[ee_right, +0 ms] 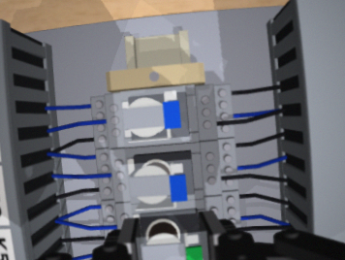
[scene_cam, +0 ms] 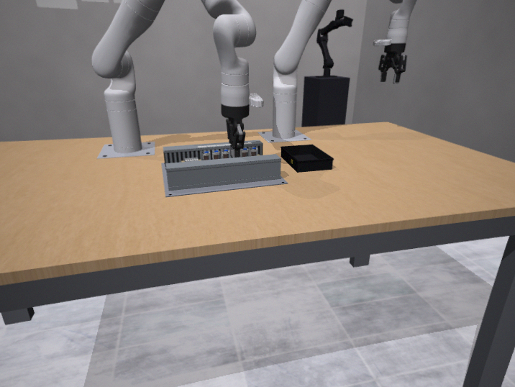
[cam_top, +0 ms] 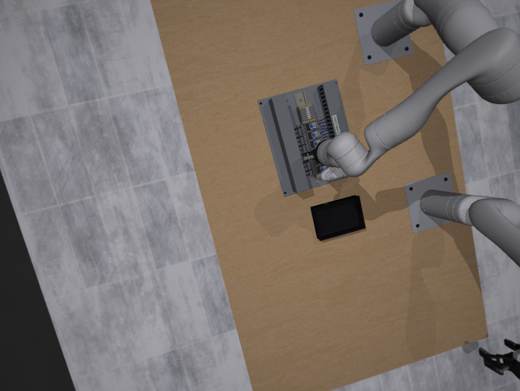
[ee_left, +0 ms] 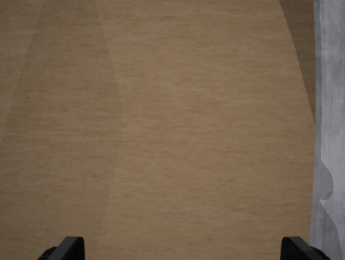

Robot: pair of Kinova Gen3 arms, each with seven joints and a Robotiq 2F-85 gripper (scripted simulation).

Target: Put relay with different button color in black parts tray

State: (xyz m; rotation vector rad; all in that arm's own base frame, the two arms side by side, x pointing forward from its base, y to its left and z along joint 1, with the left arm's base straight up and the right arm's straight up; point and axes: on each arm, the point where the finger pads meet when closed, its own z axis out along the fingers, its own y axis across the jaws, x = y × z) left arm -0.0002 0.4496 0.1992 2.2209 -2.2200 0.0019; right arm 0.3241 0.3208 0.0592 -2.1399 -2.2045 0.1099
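The green-button relay is 10 mm below my right hand. The rest, counted from my right hand: relay panel (50 mm to the right, 30 mm below, 10 mm behind); black parts tray (230 mm to the left, 40 mm below, 10 mm behind).
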